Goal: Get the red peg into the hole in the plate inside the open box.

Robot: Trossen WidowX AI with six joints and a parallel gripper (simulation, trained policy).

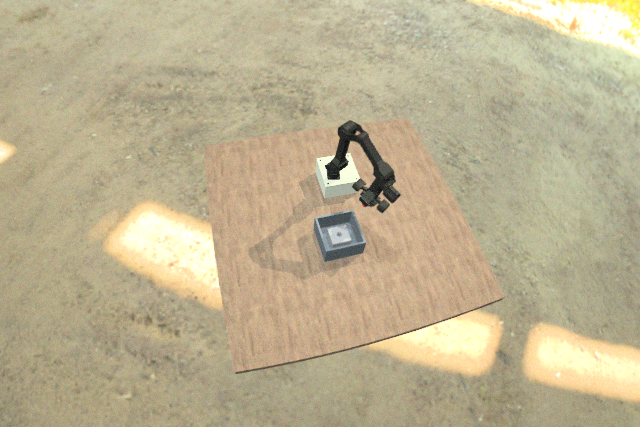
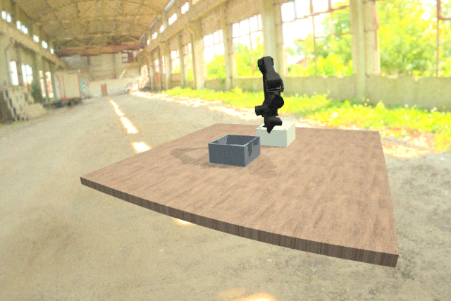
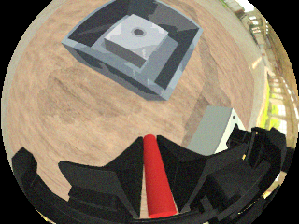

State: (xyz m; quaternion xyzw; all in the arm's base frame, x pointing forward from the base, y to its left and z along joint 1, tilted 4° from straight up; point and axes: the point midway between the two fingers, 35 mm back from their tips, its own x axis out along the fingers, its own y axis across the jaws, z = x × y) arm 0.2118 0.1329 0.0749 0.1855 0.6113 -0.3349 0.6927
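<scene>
Now: gripper tip 12 cm to the left of the pale plate, 12 cm short of it and 8 cm above it. The rest, counted from my gripper tip: grey box 12 cm to the right, 12 cm ahead, 10 cm below; red peg 3 cm above, 1 cm to the left.
</scene>
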